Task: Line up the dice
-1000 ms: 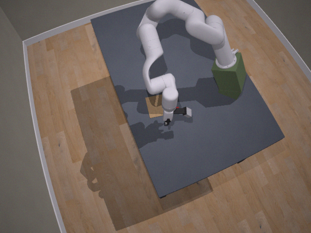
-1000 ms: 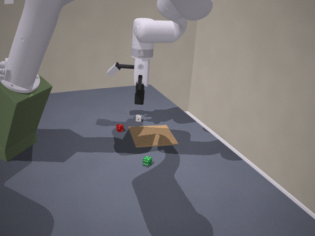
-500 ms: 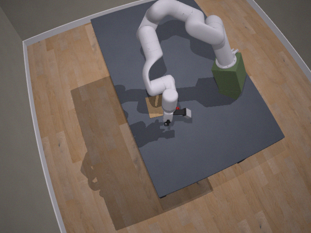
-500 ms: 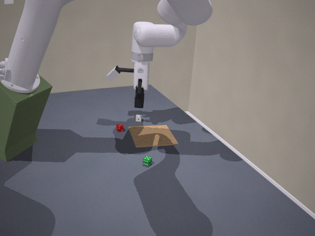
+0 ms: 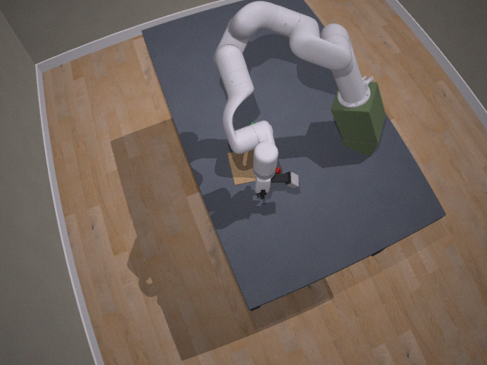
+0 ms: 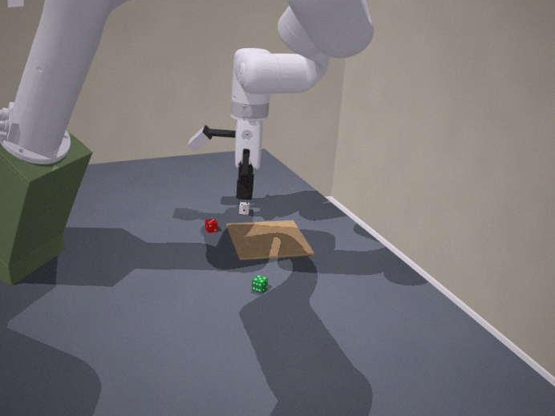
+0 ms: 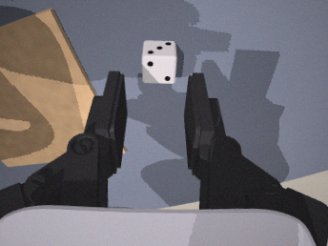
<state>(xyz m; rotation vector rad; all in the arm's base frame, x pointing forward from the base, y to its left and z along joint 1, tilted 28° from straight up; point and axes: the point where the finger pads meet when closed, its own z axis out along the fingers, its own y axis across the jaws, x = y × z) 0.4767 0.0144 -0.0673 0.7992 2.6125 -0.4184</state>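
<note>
Now: hand 50 mm above the white die. Also, from my hand: mat: 30 mm behind, 120 mm to the right, 60 mm below; red die: 100 mm behind, 40 mm to the right, 50 mm below; green die: 140 mm behind, 260 mm to the right, 50 mm below.
</note>
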